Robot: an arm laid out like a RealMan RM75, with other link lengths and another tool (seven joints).
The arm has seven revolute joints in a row. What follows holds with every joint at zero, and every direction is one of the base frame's. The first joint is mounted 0.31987 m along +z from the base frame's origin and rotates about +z. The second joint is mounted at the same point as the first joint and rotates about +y. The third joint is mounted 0.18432 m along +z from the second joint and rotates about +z. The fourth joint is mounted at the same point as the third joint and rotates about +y. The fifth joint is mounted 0.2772 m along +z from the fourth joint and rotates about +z. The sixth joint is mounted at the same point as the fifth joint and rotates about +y. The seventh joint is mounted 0.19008 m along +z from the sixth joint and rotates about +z. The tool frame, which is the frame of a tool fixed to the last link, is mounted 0.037 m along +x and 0.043 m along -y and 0.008 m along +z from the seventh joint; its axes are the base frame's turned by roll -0.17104, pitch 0 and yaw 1.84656 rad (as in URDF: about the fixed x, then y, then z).
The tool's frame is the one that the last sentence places.
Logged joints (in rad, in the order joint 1, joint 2, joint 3, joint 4, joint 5, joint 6, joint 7), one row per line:
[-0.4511, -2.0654, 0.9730, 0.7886, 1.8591, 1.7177, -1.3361]
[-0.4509, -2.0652, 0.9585, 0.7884, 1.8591, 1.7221, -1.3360]
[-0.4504, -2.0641, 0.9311, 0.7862, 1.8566, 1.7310, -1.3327]
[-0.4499, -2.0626, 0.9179, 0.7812, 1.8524, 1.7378, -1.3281]
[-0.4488, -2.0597, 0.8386, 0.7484, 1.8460, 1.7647, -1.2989]
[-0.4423, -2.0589, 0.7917, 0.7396, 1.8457, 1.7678, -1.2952]
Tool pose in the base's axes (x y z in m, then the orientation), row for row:
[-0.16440, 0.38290, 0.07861, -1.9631, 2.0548, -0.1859]
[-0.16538, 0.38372, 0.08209, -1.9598, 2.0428, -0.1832]
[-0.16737, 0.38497, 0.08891, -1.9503, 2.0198, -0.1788]
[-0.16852, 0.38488, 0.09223, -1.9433, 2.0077, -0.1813]
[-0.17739, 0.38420, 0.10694, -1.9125, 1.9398, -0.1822]
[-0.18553, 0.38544, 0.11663, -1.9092, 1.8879, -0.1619]
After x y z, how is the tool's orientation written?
As a rotation vector, in radians.
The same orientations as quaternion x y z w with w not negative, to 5 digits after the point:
[-0.68190, 0.71375, -0.06457, 0.14632]
[-0.68284, 0.71176, -0.06383, 0.15181]
[-0.68391, 0.70828, -0.06270, 0.16336]
[-0.68393, 0.70660, -0.06381, 0.16995]
[-0.68574, 0.69553, -0.06533, 0.20428]
[-0.69175, 0.68403, -0.05866, 0.22394]

